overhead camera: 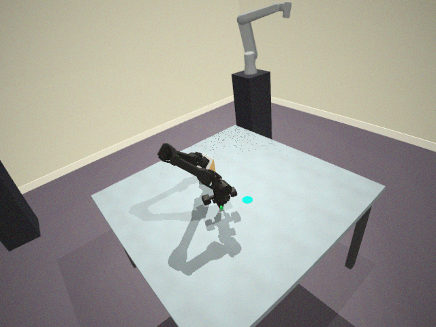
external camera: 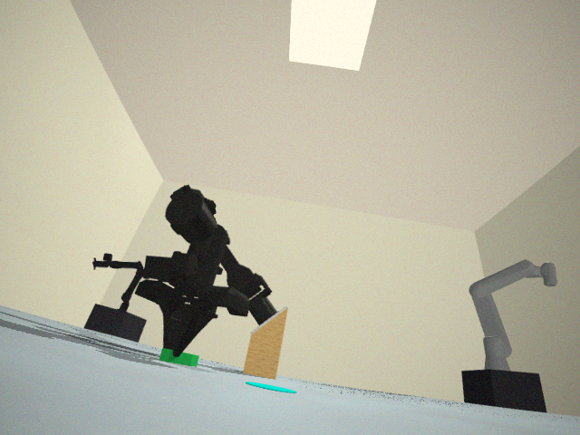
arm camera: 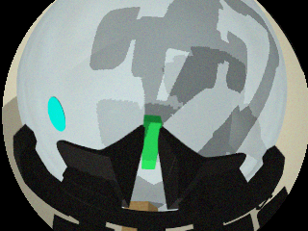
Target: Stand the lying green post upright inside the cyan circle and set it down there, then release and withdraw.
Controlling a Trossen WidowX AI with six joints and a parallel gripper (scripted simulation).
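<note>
My gripper tip is 5 cm short of the cyan circle, 15 cm to the right of it and 1 cm above it. Also, from my gripper tip: green post (2 cm behind, 1 cm to the left).
</note>
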